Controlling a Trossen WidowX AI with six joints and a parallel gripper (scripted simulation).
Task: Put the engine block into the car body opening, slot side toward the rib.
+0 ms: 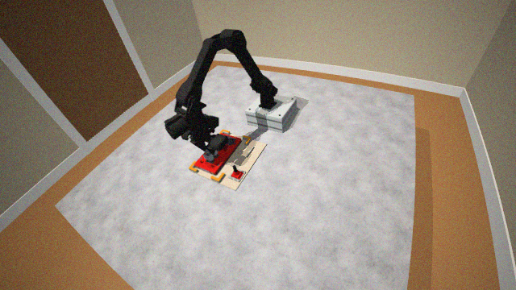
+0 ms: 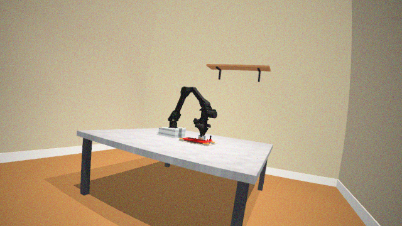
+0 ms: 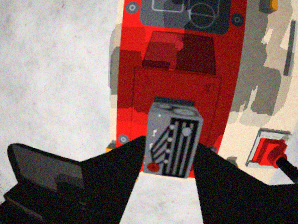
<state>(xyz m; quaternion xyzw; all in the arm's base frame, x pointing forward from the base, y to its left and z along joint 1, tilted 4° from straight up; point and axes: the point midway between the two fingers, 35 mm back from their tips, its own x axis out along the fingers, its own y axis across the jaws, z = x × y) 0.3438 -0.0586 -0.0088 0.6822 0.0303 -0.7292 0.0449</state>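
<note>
Now: the grey engine block 10 mm below my gripper tip. Also, from my gripper tip: tan base plate 50 mm below, 40 mm behind, 30 mm to the left.
</note>
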